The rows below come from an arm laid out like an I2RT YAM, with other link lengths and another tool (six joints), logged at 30 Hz.
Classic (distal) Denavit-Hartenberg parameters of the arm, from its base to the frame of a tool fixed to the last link. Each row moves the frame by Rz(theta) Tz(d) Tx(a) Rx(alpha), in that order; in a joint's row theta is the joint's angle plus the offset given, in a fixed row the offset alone. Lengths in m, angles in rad.
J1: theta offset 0, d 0.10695, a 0.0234, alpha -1.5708
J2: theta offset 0, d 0, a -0.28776, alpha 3.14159
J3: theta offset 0.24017, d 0, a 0.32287, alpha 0
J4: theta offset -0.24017, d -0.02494, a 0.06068, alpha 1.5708
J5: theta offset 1.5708, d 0.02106, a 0, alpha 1.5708
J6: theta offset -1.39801, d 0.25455, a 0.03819, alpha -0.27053
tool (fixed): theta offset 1.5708, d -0.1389, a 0, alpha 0
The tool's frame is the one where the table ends.
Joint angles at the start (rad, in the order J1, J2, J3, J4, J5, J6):
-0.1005 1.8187 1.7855 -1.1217 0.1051 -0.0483
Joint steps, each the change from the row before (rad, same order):
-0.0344 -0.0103 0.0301 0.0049 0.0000 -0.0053
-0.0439 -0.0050 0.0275 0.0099 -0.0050 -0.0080
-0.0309 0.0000 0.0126 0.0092 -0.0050 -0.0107
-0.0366 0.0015 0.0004 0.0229 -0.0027 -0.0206
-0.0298 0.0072 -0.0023 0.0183 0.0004 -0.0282
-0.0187 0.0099 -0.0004 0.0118 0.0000 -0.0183
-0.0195 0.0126 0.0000 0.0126 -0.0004 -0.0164
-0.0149 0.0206 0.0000 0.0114 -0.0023 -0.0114
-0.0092 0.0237 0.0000 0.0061 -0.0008 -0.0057
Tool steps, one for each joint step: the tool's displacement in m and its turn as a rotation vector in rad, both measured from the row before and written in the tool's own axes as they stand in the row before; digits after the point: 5 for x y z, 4 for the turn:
0.02032 -0.01162 -0.00824 0.0335 0.0094 0.0409
0.02286 -0.01242 -0.00337 0.0289 0.0109 0.0444
0.01444 -0.00721 0.00145 0.0145 0.0081 0.0229
0.01557 -0.00648 0.00697 0.0160 0.0142 0.0177
0.01136 -0.00346 0.00969 0.0077 0.0156 0.0000
0.00629 -0.00183 0.00852 0.0011 0.0099 -0.0021
0.00634 -0.00176 0.00996 -0.0013 0.0100 -0.0003
0.00270 -0.00055 0.01303 -0.0100 0.0056 -0.0024
-0.00023 0.00095 0.01366 -0.0177 0.0040 -0.0043

